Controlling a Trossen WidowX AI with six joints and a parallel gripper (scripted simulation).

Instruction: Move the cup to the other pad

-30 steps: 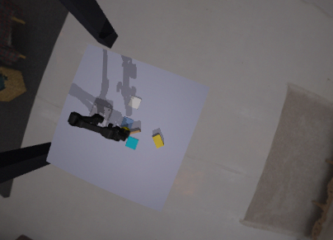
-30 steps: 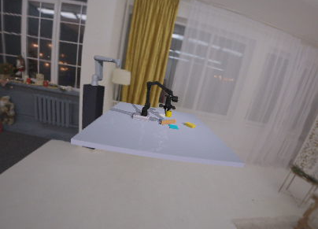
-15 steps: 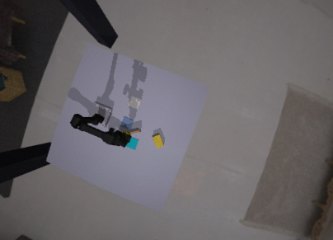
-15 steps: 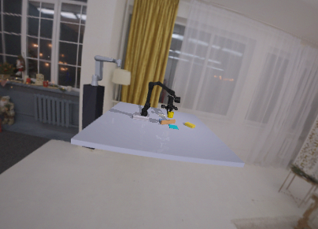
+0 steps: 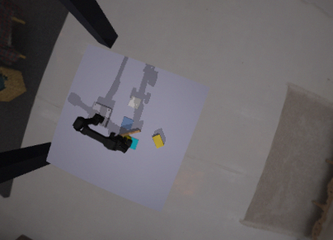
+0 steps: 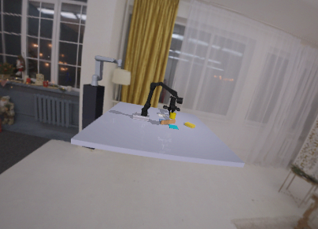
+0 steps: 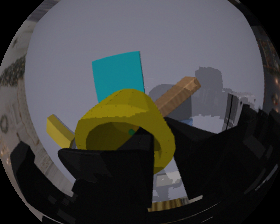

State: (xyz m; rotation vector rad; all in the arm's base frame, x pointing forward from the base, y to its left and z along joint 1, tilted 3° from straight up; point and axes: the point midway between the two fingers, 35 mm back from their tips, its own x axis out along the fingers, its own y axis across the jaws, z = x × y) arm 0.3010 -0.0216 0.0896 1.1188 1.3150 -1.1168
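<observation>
Right now the cyan pad is 60 mm ahead of my gripper tip, 40 mm to the right of it and 120 mm below it. From my gripper tip the other things lie so: thin wooden bar (30 mm to the left, 100 mm below); then yellow cup (20 mm ahead); then white square (100 mm behind, 310 mm to the left, 110 mm below).
</observation>
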